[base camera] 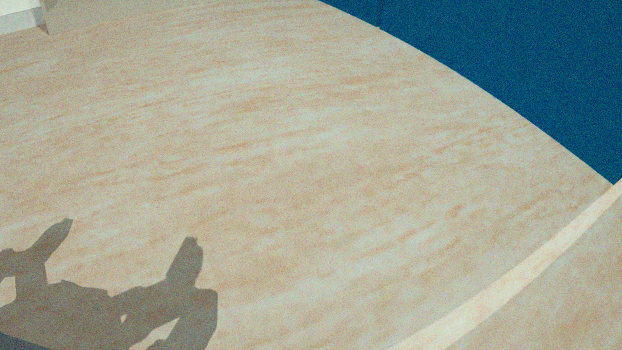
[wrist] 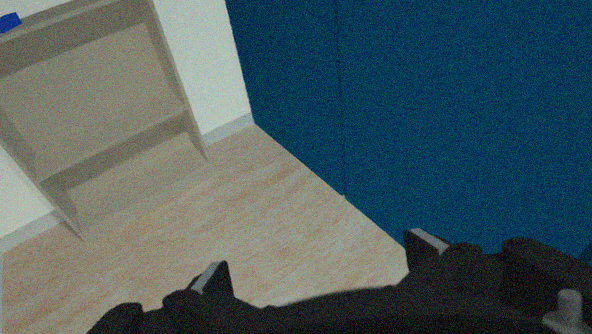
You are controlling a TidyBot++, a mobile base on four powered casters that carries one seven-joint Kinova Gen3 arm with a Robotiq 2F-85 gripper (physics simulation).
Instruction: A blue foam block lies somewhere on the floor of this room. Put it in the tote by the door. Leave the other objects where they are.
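Frame: origin at the arm's base, x right, y ahead, z up, level; centimetres.
Seen in the pictures: gripper, fingertip midpoint: [wrist: 318,266].
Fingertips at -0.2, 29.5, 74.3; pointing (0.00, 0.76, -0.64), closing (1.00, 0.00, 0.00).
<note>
A point is followed by its place in that frame, as x, y, z.
My gripper [wrist: 318,266] @[-0.2, 29.5, 74.3] is open and empty at the bottom of the wrist view, its two fingertips wide apart above the floor. The gripper itself does not show in the base camera view, but its shadow lies on the floor at the lower left there. No blue foam block shows on the floor in either view. The tote by the door does not show in either view. A small blue object [wrist: 9,22] @[-98.8, 150.2, 68.6] is cut off by the left edge of the wrist view, at the top of a beige shelf unit [wrist: 120,151] @[-96.8, 170.6, -13.0].
The shelf unit stands against a white wall [wrist: 200,60] @[-44.9, 205.4, 15.7] at the left of the wrist view. A dark blue wall [base camera: 510,60] @[48.1, 85.7, -28.4] [wrist: 450,125] @[44.7, 91.8, 30.8] runs along the right. A pale strip [base camera: 500,285] crosses the floor [base camera: 280,175] @[-4.0, 48.9, -39.7] [wrist: 280,225] @[-12.7, 123.0, -39.7] at the lower right of the base view.
</note>
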